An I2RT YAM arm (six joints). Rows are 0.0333 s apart.
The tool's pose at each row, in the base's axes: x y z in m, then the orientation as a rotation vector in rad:
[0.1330 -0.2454 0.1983 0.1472 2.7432 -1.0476]
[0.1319 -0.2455 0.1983 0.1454 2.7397 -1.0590]
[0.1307 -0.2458 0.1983 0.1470 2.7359 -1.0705]
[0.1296 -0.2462 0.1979 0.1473 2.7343 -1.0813]
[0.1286 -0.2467 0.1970 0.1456 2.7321 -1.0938]
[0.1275 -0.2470 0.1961 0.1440 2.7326 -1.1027]
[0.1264 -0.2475 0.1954 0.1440 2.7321 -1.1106]
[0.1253 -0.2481 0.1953 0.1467 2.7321 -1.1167]
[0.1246 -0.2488 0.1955 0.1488 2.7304 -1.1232]
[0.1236 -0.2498 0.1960 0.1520 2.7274 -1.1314]
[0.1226 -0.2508 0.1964 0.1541 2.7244 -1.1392]
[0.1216 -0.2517 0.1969 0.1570 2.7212 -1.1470]
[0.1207 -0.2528 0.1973 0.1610 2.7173 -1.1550]
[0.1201 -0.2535 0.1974 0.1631 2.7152 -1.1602]
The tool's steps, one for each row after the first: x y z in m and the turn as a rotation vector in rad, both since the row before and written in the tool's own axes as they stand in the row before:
[0.0011 -0.0003 -0.0001 0.0079 -0.0004 -0.0020]
[0.0012 -0.0004 0.0000 0.0083 0.0004 0.0001]
[0.0012 -0.0002 0.0004 0.0073 0.0018 -0.0013]
[0.0012 0.0001 0.0008 0.0084 0.0012 -0.0027]
[0.0013 0.0002 0.0007 0.0055 0.0025 -0.0029]
[0.0012 -0.0001 0.0007 0.0052 0.0019 -0.0014]
[0.0011 -0.0005 0.0003 0.0041 0.0026 0.0004]
[0.0006 -0.0007 0.0003 0.0046 0.0011 0.0006]
[0.0009 -0.0012 0.0002 0.0061 0.0008 0.0014]
[0.0009 -0.0011 0.0003 0.0057 0.0004 0.0008]
[0.0009 -0.0011 0.0002 0.0058 0.0005 0.0013]
[0.0008 -0.0012 0.0004 0.0062 0.0003 0.0022]
[0.0005 -0.0007 0.0004 0.0039 0.0004 0.0010]

